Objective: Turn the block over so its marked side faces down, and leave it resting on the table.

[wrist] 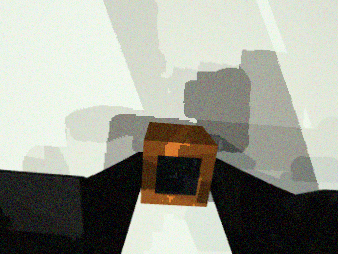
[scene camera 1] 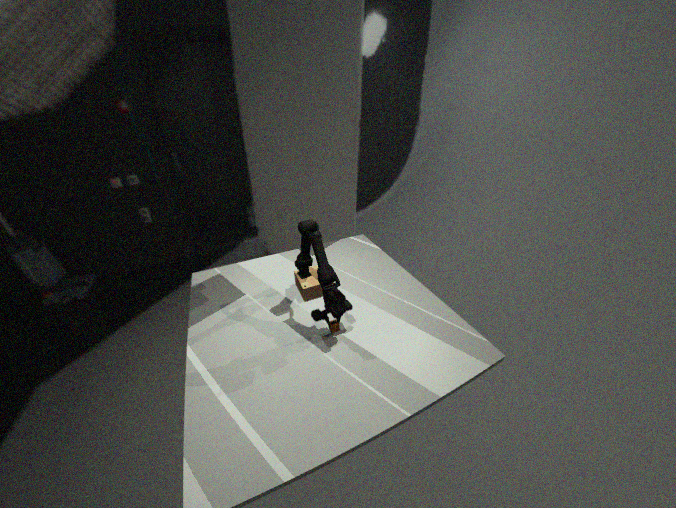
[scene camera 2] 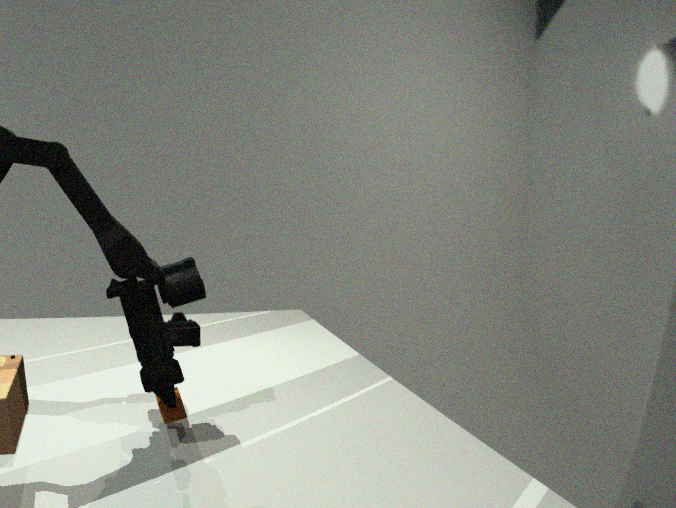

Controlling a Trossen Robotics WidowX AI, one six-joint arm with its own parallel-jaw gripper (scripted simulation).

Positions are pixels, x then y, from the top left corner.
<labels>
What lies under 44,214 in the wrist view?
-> My gripper.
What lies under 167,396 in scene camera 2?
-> My gripper.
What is my gripper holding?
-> A small orange block.
</labels>
